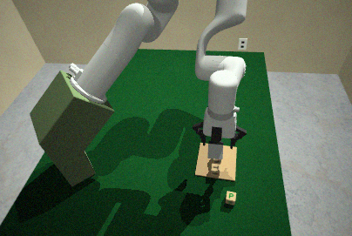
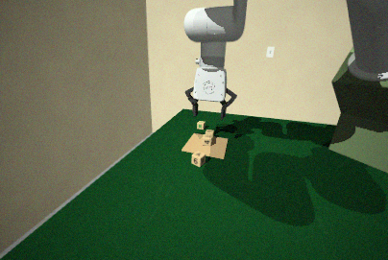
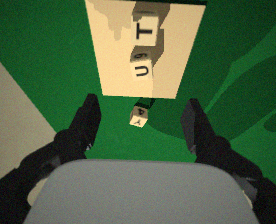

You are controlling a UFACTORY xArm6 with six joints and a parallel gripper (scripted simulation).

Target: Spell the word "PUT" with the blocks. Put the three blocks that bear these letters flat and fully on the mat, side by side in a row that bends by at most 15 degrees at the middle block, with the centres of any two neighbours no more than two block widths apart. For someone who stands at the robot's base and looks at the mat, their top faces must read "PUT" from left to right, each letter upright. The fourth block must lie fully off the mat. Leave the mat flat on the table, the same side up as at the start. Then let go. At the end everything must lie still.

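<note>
My gripper is now 90 mm short of the P block, 120 mm to the left of it and 100 mm above it. Round my hand: mat: 110 mm below.
</note>
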